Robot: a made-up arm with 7 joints.
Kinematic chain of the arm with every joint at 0, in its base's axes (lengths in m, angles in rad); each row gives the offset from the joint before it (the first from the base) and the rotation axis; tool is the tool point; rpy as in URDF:
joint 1: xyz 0 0 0.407 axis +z
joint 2: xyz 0 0 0 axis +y
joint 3: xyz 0 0 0.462 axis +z
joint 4: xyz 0.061 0 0 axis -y
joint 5: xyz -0.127 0 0.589 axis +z
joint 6: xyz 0 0 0 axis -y
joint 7: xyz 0.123 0 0 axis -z
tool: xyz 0 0 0 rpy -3.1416 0 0
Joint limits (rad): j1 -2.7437..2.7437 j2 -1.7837..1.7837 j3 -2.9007..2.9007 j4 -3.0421..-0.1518 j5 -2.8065..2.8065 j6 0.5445..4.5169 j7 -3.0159..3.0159
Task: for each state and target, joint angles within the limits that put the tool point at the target. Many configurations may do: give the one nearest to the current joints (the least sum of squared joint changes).
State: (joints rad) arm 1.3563 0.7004 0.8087 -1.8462 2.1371 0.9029 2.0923
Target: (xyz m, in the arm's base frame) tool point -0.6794 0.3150 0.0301
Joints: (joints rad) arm 1.8575 1.2396 0.7528 -1.9690 2.1448 0.9867 2.0923
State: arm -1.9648 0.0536 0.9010 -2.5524 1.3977 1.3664 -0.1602
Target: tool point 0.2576 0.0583 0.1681
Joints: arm -1.4493 0.4767 1.1529 -3.0100 1.3984 1.3367 -0.1602
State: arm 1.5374 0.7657 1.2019 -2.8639 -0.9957 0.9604 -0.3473
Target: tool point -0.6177 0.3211 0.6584
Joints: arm 1.1504 0.8315 1.8702 -2.0884 -1.0147 1.0288 -0.3473
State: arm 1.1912 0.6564 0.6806 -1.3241 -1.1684 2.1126 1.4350
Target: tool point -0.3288 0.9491 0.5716
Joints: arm 1.3507 0.7627 0.7293 -1.4296 -1.1769 2.1050 1.4350
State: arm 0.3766 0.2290 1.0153 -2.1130 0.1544 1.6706 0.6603
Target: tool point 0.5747 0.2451 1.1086
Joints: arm -0.0610 -0.2838 0.3695 -1.7019 0.1709 1.7548 0.6603
